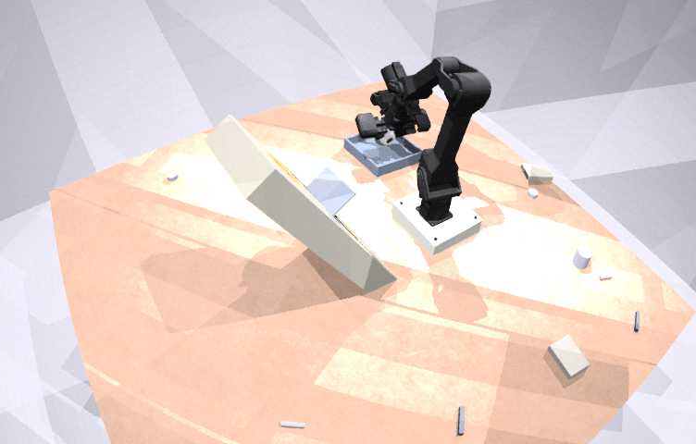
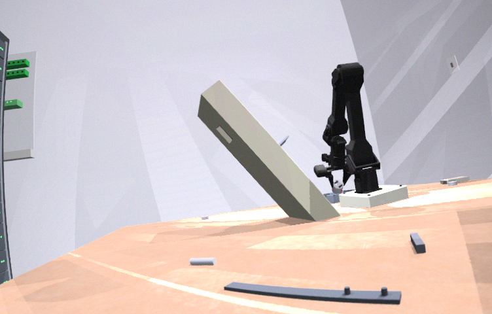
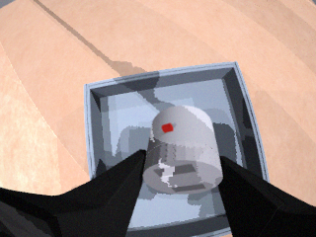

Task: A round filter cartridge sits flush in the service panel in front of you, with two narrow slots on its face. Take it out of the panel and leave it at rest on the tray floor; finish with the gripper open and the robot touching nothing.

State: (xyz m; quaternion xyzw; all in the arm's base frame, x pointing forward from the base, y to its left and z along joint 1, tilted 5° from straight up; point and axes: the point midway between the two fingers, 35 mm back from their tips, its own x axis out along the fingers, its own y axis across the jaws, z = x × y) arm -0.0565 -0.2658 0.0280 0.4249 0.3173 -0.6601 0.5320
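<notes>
My gripper tip is right at the round filter cartridge. From my gripper tip the other things lie so: blue tray: 50 mm below.
</notes>
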